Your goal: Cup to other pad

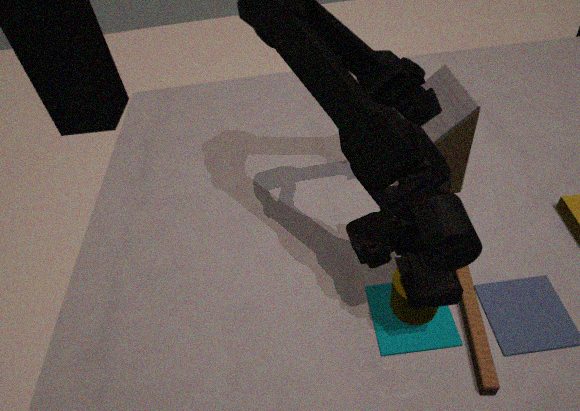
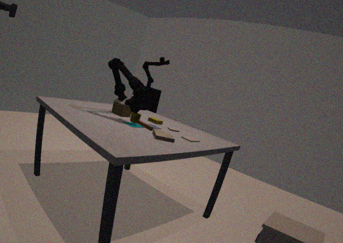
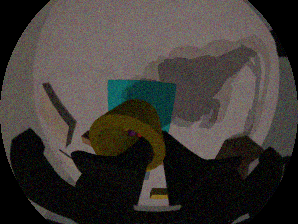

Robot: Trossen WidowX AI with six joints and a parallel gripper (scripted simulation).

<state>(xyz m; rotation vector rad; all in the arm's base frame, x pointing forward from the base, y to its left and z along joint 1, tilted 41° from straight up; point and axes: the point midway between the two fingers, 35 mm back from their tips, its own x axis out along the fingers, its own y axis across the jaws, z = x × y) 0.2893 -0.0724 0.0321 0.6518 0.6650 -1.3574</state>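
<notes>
Right now the teal pad is 6 cm below my gripper tip and 3 cm ahead of it. Round my gripper tip: wooden bar (8 cm to the left, 5 cm below, 4 cm ahead); yellow cup (2 cm ahead).
</notes>
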